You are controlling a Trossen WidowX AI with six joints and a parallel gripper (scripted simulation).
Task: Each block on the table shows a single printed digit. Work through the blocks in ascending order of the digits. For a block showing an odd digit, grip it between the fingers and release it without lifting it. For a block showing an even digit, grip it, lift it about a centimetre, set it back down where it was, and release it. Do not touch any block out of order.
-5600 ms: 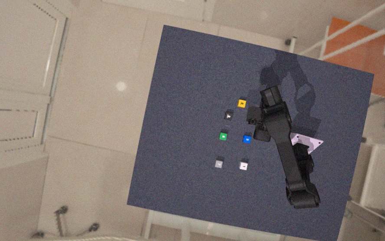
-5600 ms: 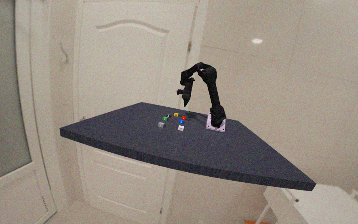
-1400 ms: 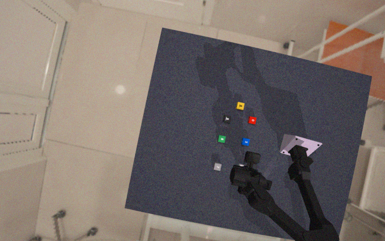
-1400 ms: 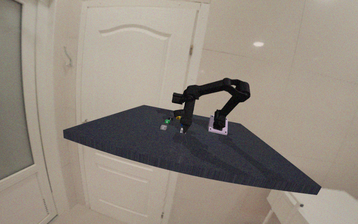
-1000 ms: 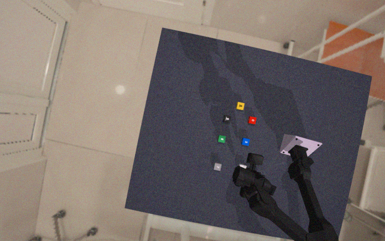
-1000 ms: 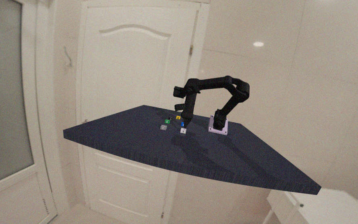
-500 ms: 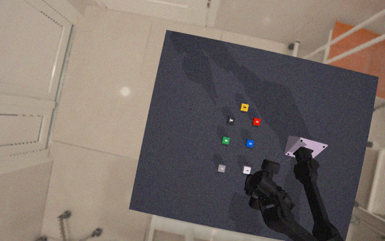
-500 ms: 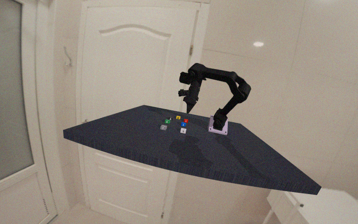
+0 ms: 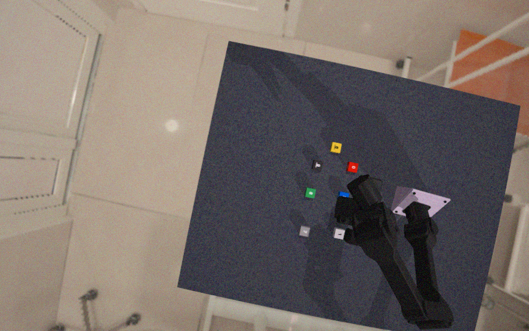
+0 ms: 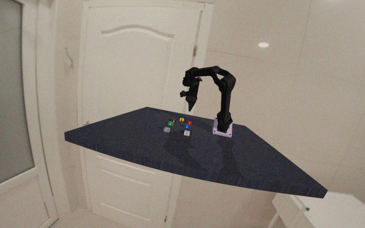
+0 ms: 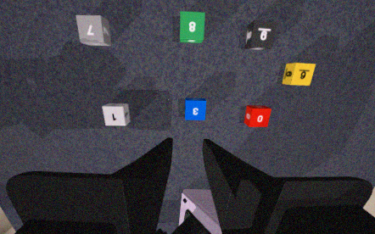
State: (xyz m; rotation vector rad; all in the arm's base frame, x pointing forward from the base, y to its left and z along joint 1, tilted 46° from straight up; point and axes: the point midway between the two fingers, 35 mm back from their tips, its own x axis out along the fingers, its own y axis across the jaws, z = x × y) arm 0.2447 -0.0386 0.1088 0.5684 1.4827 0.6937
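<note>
Now: the blue block 110 mm below my gripper tip and 20 mm to the right of it. Also, from my gripper tip: green block: 110 mm below, 110 mm ahead; then white block: 110 mm to the left, 110 mm below, 20 mm behind; then red block: 120 mm to the right, 110 mm below.
</note>
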